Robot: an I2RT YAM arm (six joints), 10 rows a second.
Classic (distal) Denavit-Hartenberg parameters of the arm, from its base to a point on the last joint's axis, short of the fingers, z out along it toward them. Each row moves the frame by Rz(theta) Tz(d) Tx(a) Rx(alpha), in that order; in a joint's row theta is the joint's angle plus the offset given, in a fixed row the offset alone. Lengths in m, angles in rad.
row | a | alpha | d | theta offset
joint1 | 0.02 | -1.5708 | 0.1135 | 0
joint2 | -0.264 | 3.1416 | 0 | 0
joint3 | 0.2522 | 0 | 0 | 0.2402
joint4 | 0.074 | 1.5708 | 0 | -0.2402
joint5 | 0 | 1.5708 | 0 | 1.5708
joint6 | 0 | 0 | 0.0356 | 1.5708
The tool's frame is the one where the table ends.
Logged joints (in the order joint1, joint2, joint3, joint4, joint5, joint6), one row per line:
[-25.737, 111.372, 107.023, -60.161, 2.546, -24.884]
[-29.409, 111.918, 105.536, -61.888, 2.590, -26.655]
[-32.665, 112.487, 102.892, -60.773, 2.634, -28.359]
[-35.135, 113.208, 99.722, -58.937, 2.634, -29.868]
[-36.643, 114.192, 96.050, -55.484, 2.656, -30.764]
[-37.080, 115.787, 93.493, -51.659, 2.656, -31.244]
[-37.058, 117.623, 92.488, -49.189, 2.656, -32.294]
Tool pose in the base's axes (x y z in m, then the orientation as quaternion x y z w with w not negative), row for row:
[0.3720, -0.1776, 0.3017, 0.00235, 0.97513, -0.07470, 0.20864]
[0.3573, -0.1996, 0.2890, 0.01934, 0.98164, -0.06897, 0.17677]
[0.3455, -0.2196, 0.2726, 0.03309, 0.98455, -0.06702, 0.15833]
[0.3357, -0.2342, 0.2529, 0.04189, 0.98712, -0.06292, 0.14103]
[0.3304, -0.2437, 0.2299, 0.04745, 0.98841, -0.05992, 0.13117]
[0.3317, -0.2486, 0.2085, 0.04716, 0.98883, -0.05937, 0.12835]
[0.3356, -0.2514, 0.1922, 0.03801, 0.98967, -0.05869, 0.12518]
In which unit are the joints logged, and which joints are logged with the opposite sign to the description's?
The joints are logged in degrees. Opposite sign: joint5.
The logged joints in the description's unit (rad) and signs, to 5 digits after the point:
[-0.44920, 1.94381, 1.86790, -1.05001, -0.04444, -0.43431]
[-0.51328, 1.95334, 1.84195, -1.08015, -0.04520, -0.46522]
[-0.57011, 1.96327, 1.79580, -1.06069, -0.04597, -0.49496]
[-0.61322, 1.97585, 1.74048, -1.02864, -0.04597, -0.52129]
[-0.63954, 1.99303, 1.67639, -0.96838, -0.04636, -0.53693]
[-0.64717, 2.02086, 1.63176, -0.90162, -0.04636, -0.54531]
[-0.64678, 2.05291, 1.61422, -0.85851, -0.04636, -0.56364]

